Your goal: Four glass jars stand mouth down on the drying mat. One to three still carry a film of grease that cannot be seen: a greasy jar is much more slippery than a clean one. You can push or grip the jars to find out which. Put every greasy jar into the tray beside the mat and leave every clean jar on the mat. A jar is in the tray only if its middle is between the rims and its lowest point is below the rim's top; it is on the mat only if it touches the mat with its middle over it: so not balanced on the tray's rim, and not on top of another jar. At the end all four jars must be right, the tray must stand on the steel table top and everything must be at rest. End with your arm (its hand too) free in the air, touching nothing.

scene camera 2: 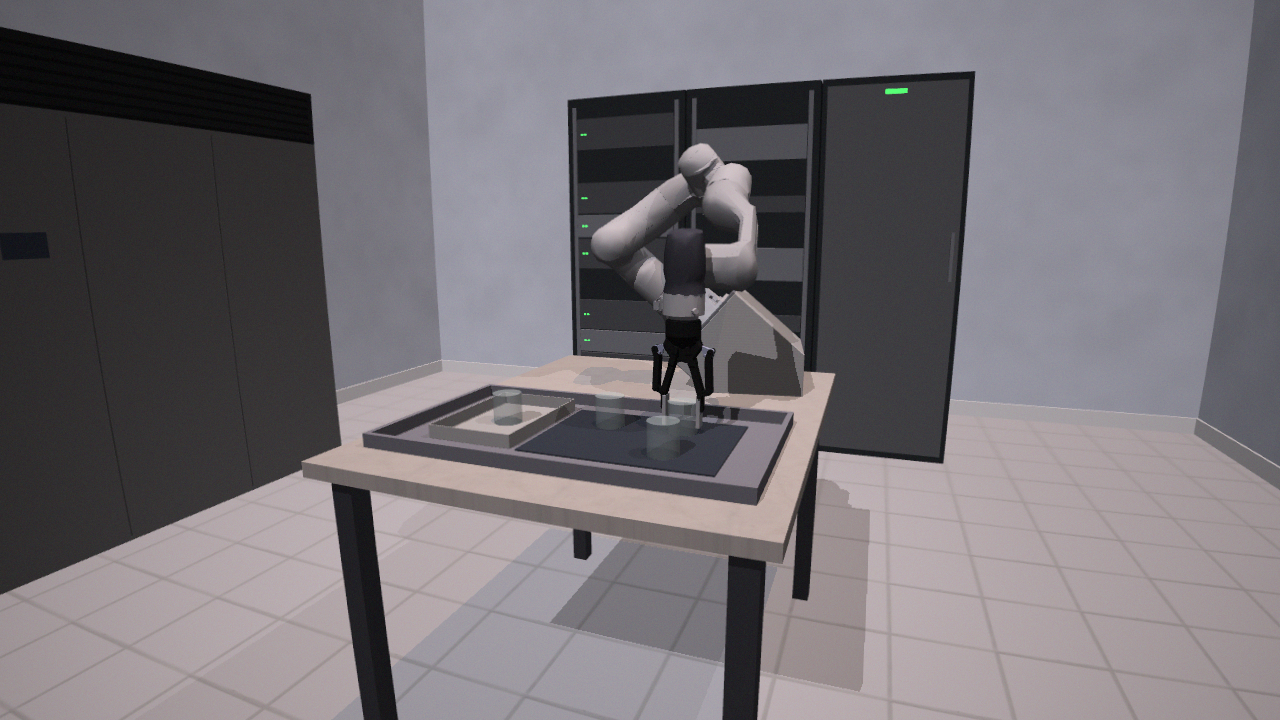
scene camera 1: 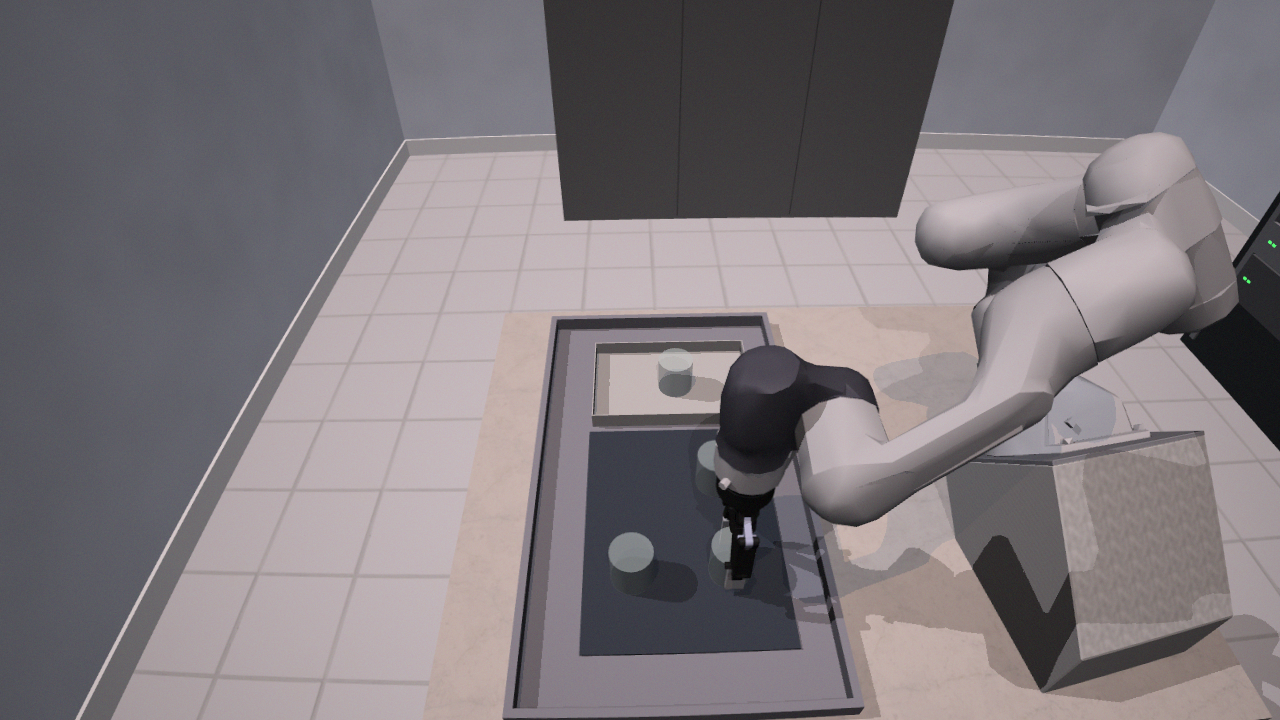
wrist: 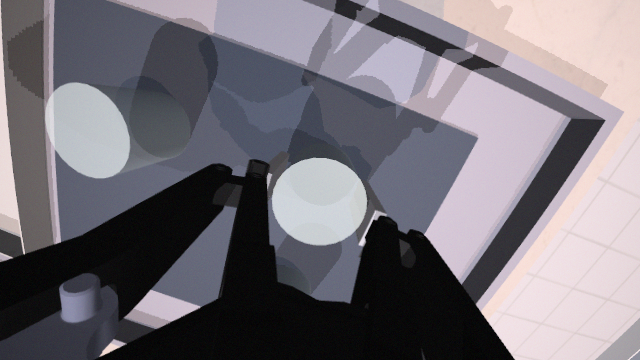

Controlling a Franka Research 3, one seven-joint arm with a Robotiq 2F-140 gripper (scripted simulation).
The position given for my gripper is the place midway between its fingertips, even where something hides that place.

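Observation:
My gripper (scene camera 2: 682, 424) is in sight; scene camera 1 has my gripper (scene camera 1: 730, 563) as well, and the wrist view has my gripper (wrist: 320, 179). Then there's a jar (scene camera 1: 705, 479), a jar (scene camera 1: 631, 555), a jar (scene camera 1: 720, 552) and a jar (scene camera 1: 675, 368). I can also see a dark drying mat (scene camera 1: 638, 481), and it's the same dark drying mat (scene camera 2: 577, 437) in scene camera 2 and the dark drying mat (wrist: 241, 104) in the wrist view.

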